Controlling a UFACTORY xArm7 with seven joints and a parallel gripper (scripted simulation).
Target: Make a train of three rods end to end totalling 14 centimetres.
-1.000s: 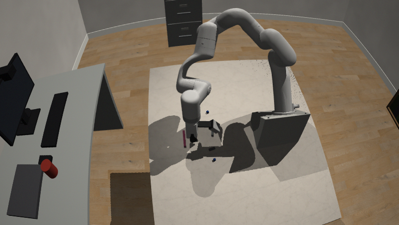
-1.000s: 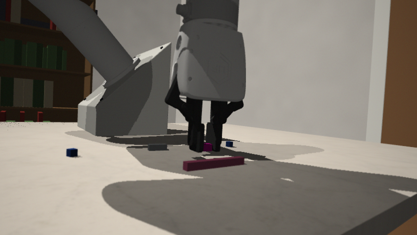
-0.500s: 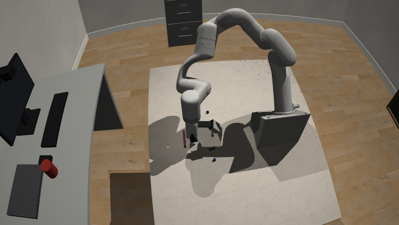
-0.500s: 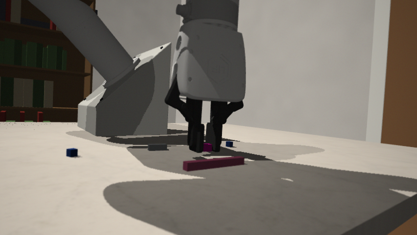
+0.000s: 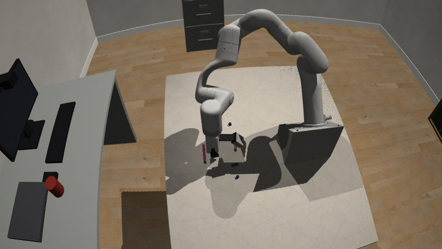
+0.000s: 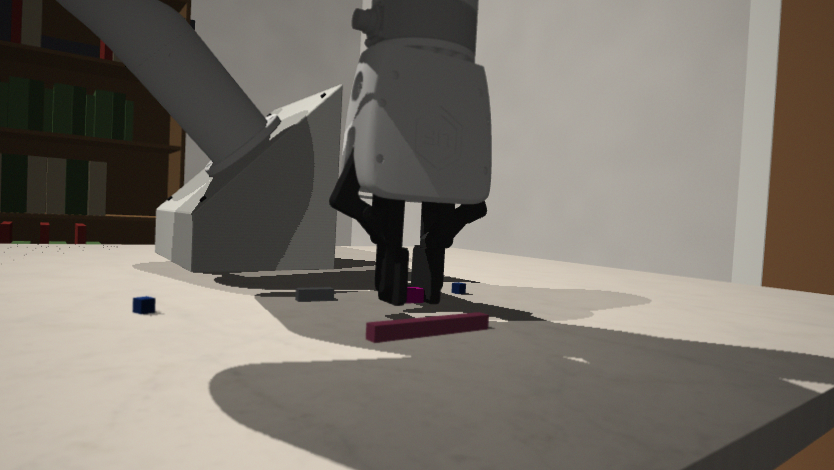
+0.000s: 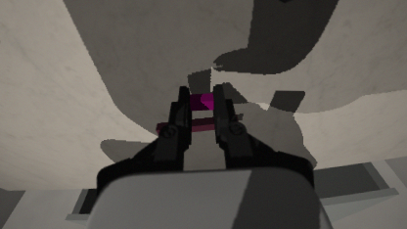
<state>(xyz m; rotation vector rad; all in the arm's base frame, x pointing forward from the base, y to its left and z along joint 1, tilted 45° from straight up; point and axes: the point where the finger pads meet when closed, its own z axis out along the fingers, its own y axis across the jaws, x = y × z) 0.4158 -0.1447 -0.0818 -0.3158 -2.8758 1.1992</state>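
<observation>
The pink rod is 40 mm ahead of my hand, 30 mm below it and 20 mm to the right of it. Round my hand: magenta rod: 20 mm below; then grey rod: 90 mm behind, 30 mm below, 20 mm to the right.
</observation>
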